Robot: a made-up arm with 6 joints. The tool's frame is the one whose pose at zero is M. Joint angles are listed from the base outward.
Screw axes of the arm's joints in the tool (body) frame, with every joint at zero. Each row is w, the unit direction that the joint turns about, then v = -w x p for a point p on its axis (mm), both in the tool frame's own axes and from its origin. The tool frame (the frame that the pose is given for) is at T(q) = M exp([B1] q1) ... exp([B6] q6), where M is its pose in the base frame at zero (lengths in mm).
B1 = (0, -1, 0, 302.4, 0, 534.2)
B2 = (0, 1, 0, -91.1, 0, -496.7)
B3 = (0, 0, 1, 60.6, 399.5, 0)
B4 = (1, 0, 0, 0, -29.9, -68)
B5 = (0, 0, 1, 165.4, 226, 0)
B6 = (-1, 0, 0, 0, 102.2, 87.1)
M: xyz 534.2 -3.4 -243 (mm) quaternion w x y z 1 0 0 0
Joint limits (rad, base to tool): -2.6..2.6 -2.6..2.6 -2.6..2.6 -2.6..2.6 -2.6..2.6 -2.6..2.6
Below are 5 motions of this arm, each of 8 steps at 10 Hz.
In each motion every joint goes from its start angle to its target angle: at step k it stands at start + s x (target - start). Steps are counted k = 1, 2, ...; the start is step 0. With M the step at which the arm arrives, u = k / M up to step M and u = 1 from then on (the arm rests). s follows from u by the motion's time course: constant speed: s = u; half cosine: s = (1 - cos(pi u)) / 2; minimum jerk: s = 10 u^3 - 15 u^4 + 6 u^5.
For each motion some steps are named. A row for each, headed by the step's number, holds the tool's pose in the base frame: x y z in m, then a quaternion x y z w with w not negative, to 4 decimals.
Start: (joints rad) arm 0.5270 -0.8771 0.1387 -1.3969 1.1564 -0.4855
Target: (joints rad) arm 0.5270 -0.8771 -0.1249 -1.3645 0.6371 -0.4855
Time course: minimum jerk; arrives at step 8
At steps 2, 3, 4, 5, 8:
2: 0.5543 0.1296 0.3820 -0.5296 -0.1760 0.0121 0.8297
3: 0.5313 0.1062 0.3978 -0.5032 -0.2130 -0.0152 0.8374
4: 0.4994 0.0735 0.4132 -0.4672 -0.2591 -0.0535 0.8436
5: 0.4659 0.0395 0.4225 -0.4298 -0.3026 -0.0944 0.8454
8: 0.4233 -0.0027 0.4251 -0.3829 -0.3517 -0.1477 0.8414

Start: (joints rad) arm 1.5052 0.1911 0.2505 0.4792 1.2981 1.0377
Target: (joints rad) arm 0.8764 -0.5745 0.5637 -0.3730 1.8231 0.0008
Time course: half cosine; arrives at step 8
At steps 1, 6, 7, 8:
1: 0.2256 0.3773 0.3733 -0.4668 -0.7648 0.3402 0.2852
6: 0.3822 0.5028 0.1122 -0.6915 -0.2687 0.5929 0.3132
7: 0.4139 0.5034 0.0798 -0.7121 -0.1873 0.5881 0.3347
8: 0.4253 0.5022 0.0691 -0.7183 -0.1588 0.5840 0.3431

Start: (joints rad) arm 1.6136 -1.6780 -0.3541 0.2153 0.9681 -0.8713
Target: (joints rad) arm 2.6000 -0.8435 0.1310 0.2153 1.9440 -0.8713
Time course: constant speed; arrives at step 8
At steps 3, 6, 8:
3: -0.4097 0.2629 0.1933 -0.5664 -0.7335 0.3652 0.0883
6: -0.3407 0.4245 0.2317 -0.7525 -0.5887 0.2431 0.1677
8: -0.2725 0.4910 0.2663 -0.8438 -0.4682 0.1481 0.2167

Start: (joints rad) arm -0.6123 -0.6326 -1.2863 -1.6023 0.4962 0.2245
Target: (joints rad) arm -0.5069 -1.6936 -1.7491 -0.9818 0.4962 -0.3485
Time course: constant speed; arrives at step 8
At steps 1, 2, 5, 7, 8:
1: 0.1885 -0.3627 -0.2857 -0.4447 0.5168 -0.2926 0.6705
2: 0.1834 -0.3746 -0.2430 -0.3601 0.4422 -0.3662 0.7353
5: 0.1306 -0.4001 -0.1656 -0.0603 0.1653 -0.5113 0.8412
7: 0.0945 -0.4055 -0.1602 0.1560 -0.0397 -0.5362 0.8286
8: 0.0845 -0.4043 -0.1677 0.2618 -0.1406 -0.5265 0.7966

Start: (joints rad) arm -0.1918 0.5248 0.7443 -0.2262 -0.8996 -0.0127
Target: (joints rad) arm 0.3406 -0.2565 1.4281 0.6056 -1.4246 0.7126
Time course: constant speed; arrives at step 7
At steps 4, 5, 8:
4: 0.3658 0.1221 -0.2414 -0.1499 0.1016 -0.0111 0.9834
5: 0.3836 0.1375 -0.1943 -0.1919 0.0655 0.0023 0.9792
8: 0.4003 0.1657 -0.1064 -0.3105 -0.0038 0.0138 0.9505

